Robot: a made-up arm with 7 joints.
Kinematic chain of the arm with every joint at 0, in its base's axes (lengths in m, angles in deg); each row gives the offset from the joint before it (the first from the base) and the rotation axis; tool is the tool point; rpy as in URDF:
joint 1: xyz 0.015 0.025 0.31 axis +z
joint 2: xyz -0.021 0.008 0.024 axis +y
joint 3: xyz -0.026 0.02 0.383 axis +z
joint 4: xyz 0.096 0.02 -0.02 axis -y
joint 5: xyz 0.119 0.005 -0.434 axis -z
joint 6: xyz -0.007 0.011 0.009 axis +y
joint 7: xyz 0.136 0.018 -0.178 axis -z
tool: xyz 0.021 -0.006 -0.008 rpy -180 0 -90
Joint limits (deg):
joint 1: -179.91..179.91
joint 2: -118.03..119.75
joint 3: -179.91..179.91
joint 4: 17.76..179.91
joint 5: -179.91..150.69
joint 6: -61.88..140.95
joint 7: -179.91..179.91
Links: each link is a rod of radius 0.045 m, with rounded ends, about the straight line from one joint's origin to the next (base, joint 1, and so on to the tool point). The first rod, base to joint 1, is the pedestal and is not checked.
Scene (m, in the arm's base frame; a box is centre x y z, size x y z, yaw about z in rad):
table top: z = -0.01
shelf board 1: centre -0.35 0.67 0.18 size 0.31 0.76 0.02 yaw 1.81
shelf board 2: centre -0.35 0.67 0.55 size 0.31 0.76 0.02 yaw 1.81
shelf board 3: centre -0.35 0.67 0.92 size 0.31 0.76 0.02 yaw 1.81
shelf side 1: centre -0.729 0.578 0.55 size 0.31 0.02 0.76 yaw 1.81
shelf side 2: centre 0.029 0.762 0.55 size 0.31 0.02 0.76 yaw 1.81
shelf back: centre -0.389 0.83 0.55 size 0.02 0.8 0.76 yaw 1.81
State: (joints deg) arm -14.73 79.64 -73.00 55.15 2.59 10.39 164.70
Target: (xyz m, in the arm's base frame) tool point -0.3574 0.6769 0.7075
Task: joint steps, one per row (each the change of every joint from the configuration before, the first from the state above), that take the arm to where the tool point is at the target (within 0.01 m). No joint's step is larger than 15 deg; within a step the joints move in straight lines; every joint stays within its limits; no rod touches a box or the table.
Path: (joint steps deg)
1: -12.13 -12.35 -13.35 2.01 1.53 -0.45 -0.29
2: -12.14 -12.35 -13.36 2.00 1.53 -0.45 -0.28
3: -12.13 -12.35 -13.35 2.01 1.54 -0.45 -0.29
4: -12.13 -12.35 -13.35 2.01 1.53 -0.45 -0.29
5: -12.14 -12.34 -13.36 2.01 1.53 -0.45 -0.29
6: -12.13 -12.35 -13.35 2.00 1.53 -0.45 -0.28

